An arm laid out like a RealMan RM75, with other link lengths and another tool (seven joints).
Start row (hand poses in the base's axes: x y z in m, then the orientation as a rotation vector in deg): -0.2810, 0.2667, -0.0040, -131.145, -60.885, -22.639
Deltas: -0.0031, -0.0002, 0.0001, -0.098, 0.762, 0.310; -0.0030, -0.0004, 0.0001, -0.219, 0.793, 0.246; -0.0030, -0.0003, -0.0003, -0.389, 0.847, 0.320; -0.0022, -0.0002, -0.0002, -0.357, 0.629, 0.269; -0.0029, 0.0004, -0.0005, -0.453, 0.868, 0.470; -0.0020, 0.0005, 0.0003, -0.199, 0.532, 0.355; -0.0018, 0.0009, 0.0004, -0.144, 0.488, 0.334; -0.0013, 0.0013, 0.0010, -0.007, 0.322, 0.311; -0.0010, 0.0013, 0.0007, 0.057, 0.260, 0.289; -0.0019, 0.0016, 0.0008, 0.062, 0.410, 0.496; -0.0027, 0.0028, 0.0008, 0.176, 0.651, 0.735; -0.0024, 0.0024, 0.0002, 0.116, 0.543, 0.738; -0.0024, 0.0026, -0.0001, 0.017, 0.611, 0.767; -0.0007, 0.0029, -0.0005, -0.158, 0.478, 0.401; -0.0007, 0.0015, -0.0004, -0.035, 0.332, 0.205; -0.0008, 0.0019, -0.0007, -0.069, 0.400, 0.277
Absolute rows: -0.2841, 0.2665, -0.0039, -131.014, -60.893, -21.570; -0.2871, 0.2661, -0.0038, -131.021, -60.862, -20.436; -0.2901, 0.2658, -0.0041, -131.123, -60.952, -19.131; -0.2923, 0.2656, -0.0043, -131.234, -61.078, -18.118; -0.2952, 0.2660, -0.0048, -131.285, -61.343, -16.697; -0.2972, 0.2665, -0.0045, -131.202, -61.548, -15.836; -0.2990, 0.2674, -0.0041, -131.083, -61.729, -15.062; -0.3003, 0.2687, -0.0031, -130.871, -61.917, -14.558; -0.3013, 0.2700, -0.0024, -130.621, -62.088, -14.167; -0.3032, 0.2716, -0.0016, -130.226, -62.410, -13.521; -0.3059, 0.2744, -0.0008, -129.556, -62.831, -12.557; -0.3083, 0.2768, -0.0006, -128.945, -63.326, -11.689; -0.3107, 0.2794, -0.0007, -128.390, -63.846, -10.683; -0.3114, 0.2823, -0.0012, -128.221, -64.087, -9.891; -0.3121, 0.2838, -0.0016, -128.080, -64.148, -9.411; -0.3129, 0.2857, -0.0023, -127.914, -64.262, -8.806
